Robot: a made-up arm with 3 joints. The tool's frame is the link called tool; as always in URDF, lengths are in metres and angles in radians.
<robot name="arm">
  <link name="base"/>
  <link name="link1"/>
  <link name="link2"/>
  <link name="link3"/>
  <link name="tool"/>
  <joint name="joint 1" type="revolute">
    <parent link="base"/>
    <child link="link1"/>
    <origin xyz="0 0 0.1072" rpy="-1.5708 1.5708 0"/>
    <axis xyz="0 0 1"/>
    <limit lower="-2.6" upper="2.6"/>
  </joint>
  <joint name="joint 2" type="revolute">
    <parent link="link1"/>
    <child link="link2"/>
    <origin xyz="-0.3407 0.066 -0.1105" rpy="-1.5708 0 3.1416"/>
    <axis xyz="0 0 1"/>
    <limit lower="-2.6" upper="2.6"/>
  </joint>
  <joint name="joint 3" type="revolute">
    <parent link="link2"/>
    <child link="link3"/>
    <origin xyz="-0.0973 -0.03 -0.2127" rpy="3.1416 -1.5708 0"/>
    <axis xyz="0 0 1"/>
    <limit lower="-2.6" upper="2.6"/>
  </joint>
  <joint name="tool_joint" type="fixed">
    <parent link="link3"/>
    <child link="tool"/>
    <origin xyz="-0.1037 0.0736 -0.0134" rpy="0 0 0"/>
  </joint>
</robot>
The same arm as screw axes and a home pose.
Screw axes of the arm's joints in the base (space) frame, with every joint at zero. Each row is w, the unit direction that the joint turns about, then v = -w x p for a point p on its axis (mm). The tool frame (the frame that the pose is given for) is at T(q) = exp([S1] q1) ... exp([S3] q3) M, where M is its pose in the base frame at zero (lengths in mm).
S1: w 0 1 0 v -107.2 0.0 0.0
S2: w 1 0 0 v 0.0 447.9 110.5
S3: w 0 0 1 v -80.5 278.7 0.0
M: xyz -382.4 -6.9 337.2 (mm) quaternion w x y z 1 0.000004 0.000007 0
Joint limits (rad, base to tool): -2.6000..2.6000 -2.6000..2.6000 -2.6000..2.6000

